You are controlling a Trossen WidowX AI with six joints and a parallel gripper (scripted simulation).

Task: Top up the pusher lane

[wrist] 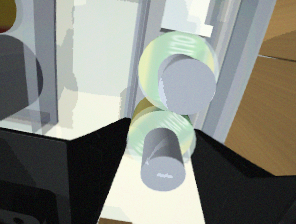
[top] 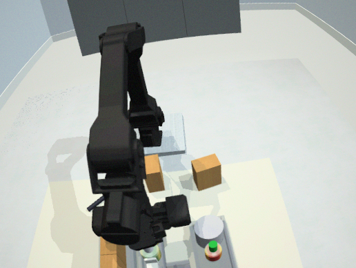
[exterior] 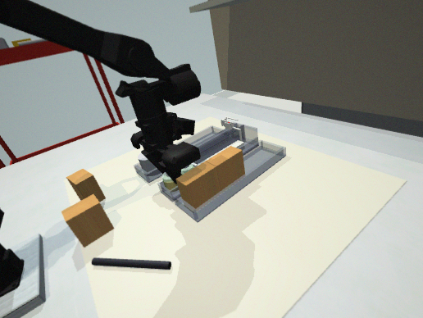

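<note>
The grey cylinder lies 13 cm to the left of my gripper tip, 1 cm below it and 1 cm behind it. From my gripper tip the other things lie so: white pusher plate (14 cm ahead, 5 cm to the left, 2 cm above); black rod (14 cm behind, 13 cm to the right, 3 cm below); sprung lane (14 cm ahead, 5 cm to the left, 2 cm below).
</note>
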